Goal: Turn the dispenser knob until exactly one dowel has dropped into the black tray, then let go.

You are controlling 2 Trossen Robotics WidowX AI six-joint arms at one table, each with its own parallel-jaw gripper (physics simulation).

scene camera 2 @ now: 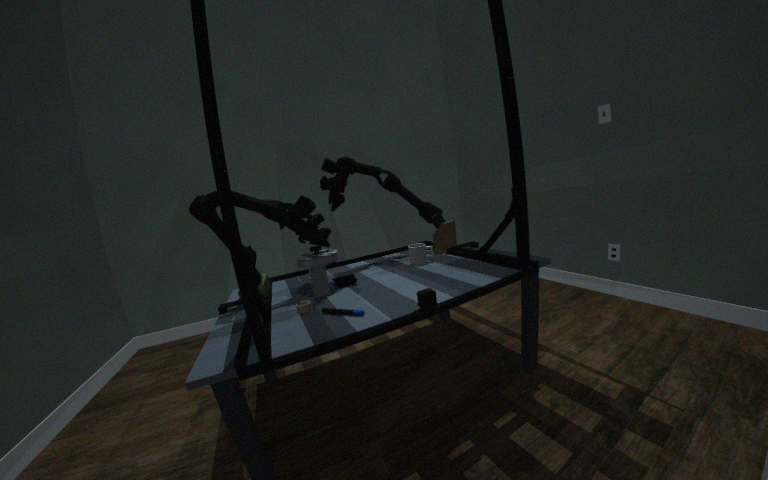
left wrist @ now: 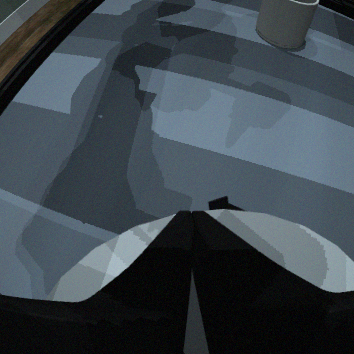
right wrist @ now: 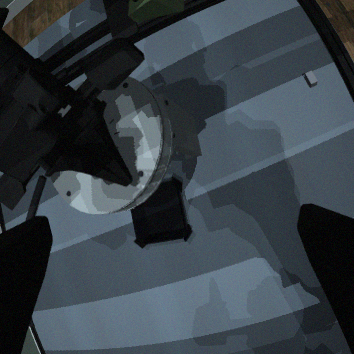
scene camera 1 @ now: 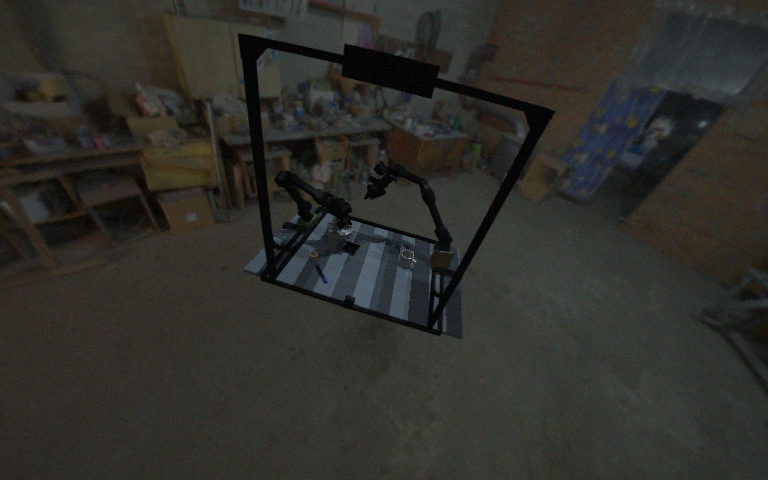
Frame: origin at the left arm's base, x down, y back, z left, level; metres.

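Seen in the pictures: left gripper, fingertip midpoint: (scene camera 2: pixel 329 246) (left wrist: pixel 190 222) (right wrist: pixel 129 181) (scene camera 1: pixel 351 224); right gripper, fingertip midpoint: (scene camera 2: pixel 330 207) (right wrist: pixel 175 224) (scene camera 1: pixel 367 199); left arm's base, link origin: (scene camera 1: pixel 307 217); right arm's base, link origin: (scene camera 2: pixel 443 227) (scene camera 1: pixel 444 251).
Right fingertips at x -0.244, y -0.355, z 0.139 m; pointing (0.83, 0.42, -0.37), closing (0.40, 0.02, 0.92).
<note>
Offsets run from my right fingertips to a thing's top centre. "*": to the spot under its first point.
The pale dispenser @[dx +0.166, dy +0.070, dz -0.160 m] (scene camera 1: pixel 343 230) (scene camera 2: pixel 320 280) (left wrist: pixel 300 237) (right wrist: pixel 95 200) has a round top on a column. Its dark knob @[dx +0.138, dy +0.070, dz -0.160 m] (scene camera 2: pixel 315 249) shows slightly in scene camera 2 and is hidden beneath the left gripper in the right wrist view. My left gripper (scene camera 1: pixel 344 224) (scene camera 2: pixel 326 243) (left wrist: pixel 190 222) (right wrist: pixel 129 181) is shut and empty, its tips over the disc near the tray side. The black tray @[dx +0.288, dy -0.018, dz -0.143 m] (scene camera 1: pixel 351 247) (scene camera 2: pixel 344 280) (left wrist: pixel 218 202) (right wrist: pixel 160 215) lies beside the column; its inside looks dark and no dowel shows. My right gripper (scene camera 1: pixel 370 195) (scene camera 2: pixel 334 204) (right wrist: pixel 175 224) is open and empty, high above the table.
A white mug @[* dx +0.236, dy -0.369, dz -0.062 m] (scene camera 1: pixel 406 259) (scene camera 2: pixel 417 254) (left wrist: pixel 285 22) and a brown block (scene camera 1: pixel 441 259) (scene camera 2: pixel 445 237) stand toward the right. A blue-tipped marker @[dx +0.296, dy -0.017, dz -0.429 m] (scene camera 1: pixel 321 273) (scene camera 2: pixel 342 311) and a tape roll @[dx +0.287, dy +0.112, dz -0.349 m] (scene camera 1: pixel 313 255) (scene camera 2: pixel 304 306) lie in front of the dispenser. A small grey piece @[dx +0.297, dy +0.163, dz +0.086 m] (right wrist: pixel 310 79) lies on the table.
</note>
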